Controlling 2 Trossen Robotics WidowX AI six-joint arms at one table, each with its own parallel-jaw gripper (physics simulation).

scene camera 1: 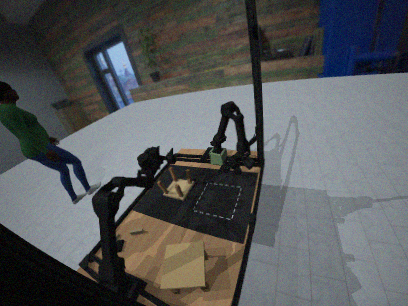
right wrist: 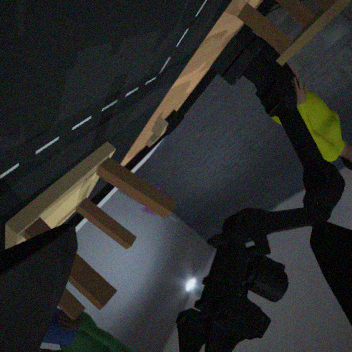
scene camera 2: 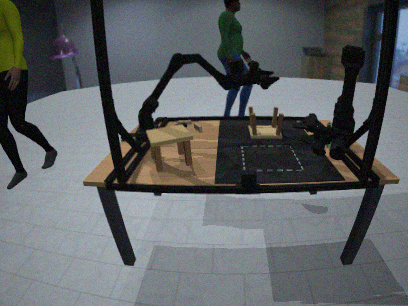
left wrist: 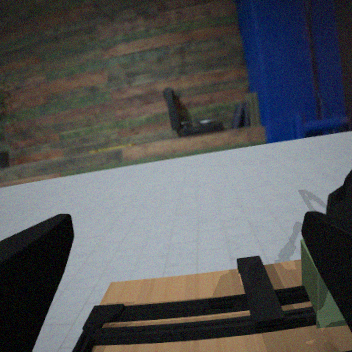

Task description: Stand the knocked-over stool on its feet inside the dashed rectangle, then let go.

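Observation:
The stool [scene camera 1: 171, 193] [scene camera 2: 265, 133] [right wrist: 60, 202] lies upside down on the dark mat, its seat flat and its legs pointing up. It is beside the dashed rectangle [scene camera 1: 232, 218] [scene camera 2: 301, 170] [right wrist: 81, 123], outside its outline. My left gripper [scene camera 1: 169, 154] [scene camera 2: 275, 81] [left wrist: 190, 224] is open and empty, and hangs above the stool's legs in scene camera 2. My right gripper [scene camera 1: 228, 169] [scene camera 2: 306, 129] [right wrist: 195, 234] is open and empty, low over the mat to the right of the stool in scene camera 2, apart from it. The stool does not show in the left wrist view.
A larger four-legged wooden table-like piece [scene camera 1: 184, 265] [scene camera 2: 170, 135] stands upright on the bare wood. Small wooden pieces [scene camera 1: 138, 231] [scene camera 2: 198, 128] lie behind it in scene camera 2. A green block [scene camera 1: 218, 156] [left wrist: 314, 285] is beside the right arm. Black frame posts [scene camera 1: 255, 60] [scene camera 2: 106, 95] rise at the table edges.

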